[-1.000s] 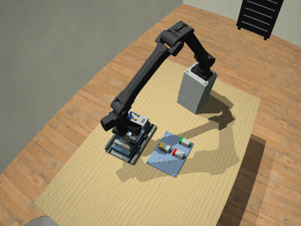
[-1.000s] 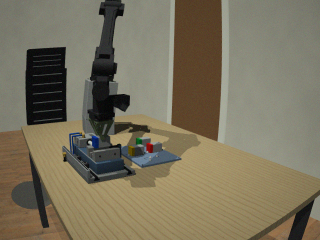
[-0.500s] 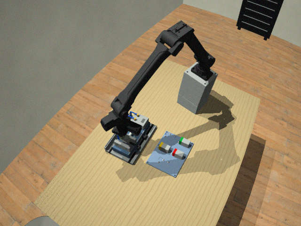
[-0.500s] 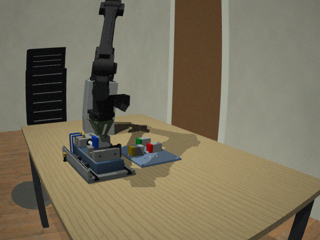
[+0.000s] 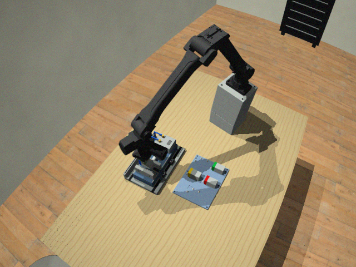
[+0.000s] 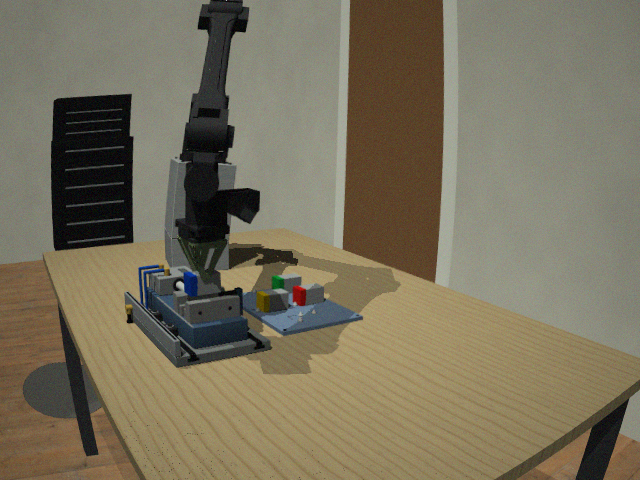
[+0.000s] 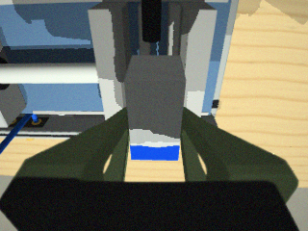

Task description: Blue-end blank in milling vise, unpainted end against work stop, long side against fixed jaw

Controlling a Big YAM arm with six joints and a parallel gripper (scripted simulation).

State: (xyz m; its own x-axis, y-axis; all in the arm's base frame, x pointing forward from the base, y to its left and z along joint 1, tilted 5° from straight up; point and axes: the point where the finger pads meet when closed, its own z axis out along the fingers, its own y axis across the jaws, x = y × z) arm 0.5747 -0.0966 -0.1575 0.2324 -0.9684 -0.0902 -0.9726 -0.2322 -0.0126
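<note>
My gripper is now 20 mm short of the fixed jaw, 10 mm to the right of it and 60 mm above it. Also, from my hand: light blue plate 150 mm behind, 220 mm to the left, 130 mm below; yellow-ended blank 150 mm behind, 180 mm to the left, 110 mm below; black work stop rod 20 mm behind, 50 mm to the left, 50 mm below.
</note>
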